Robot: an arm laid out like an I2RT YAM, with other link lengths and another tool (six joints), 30 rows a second.
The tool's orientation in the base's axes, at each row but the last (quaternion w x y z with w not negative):
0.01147 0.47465 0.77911 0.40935
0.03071 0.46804 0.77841 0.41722
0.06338 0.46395 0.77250 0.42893
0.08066 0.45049 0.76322 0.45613
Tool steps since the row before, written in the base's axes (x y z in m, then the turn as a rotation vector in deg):
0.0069 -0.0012 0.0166 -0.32 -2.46 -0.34
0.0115 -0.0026 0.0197 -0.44 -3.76 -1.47
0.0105 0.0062 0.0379 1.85 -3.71 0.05
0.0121 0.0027 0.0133 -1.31 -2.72 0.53
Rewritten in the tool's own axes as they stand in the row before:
0.0015 0.0156 -0.0090 -1.79 -0.98 -1.45
-0.0016 0.0209 -0.0094 -3.09 -2.11 -1.57
0.0103 0.0356 -0.0147 -3.88 0.51 -1.35
-0.0011 0.0181 0.0006 -1.16 -0.88 -2.70

